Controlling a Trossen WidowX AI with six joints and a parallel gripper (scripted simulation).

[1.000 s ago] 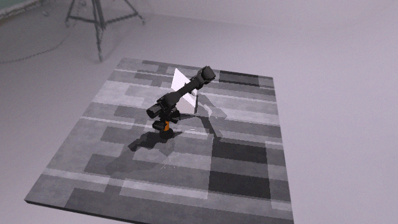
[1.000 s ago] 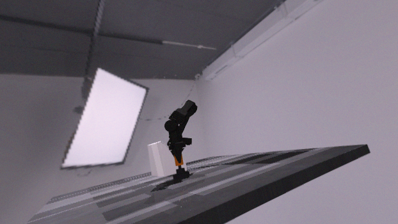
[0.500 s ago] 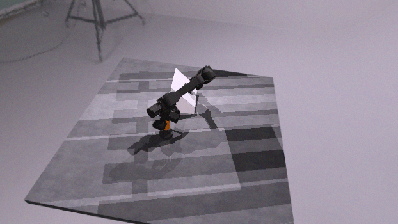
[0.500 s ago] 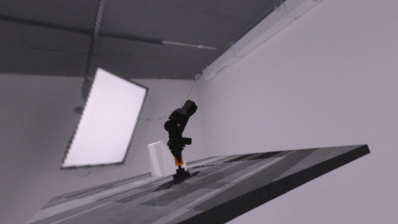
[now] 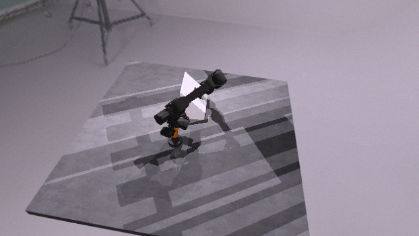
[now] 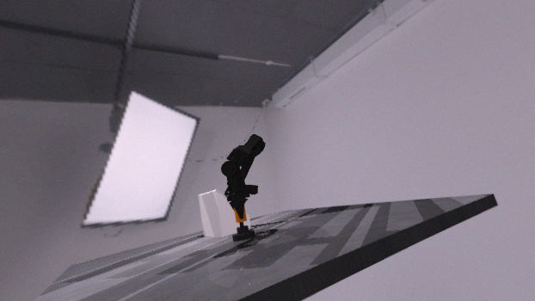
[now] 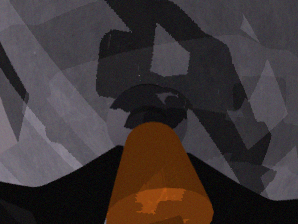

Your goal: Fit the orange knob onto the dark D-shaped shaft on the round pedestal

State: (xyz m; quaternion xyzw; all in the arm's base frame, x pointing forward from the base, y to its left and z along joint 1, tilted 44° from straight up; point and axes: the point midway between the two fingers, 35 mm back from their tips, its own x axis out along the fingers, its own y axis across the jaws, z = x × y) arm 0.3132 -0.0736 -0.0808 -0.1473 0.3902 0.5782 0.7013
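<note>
Now: gripper tip 4 cm above the dark pedestal. Also, from my gripper tip: orange knob: 2 cm above.
</note>
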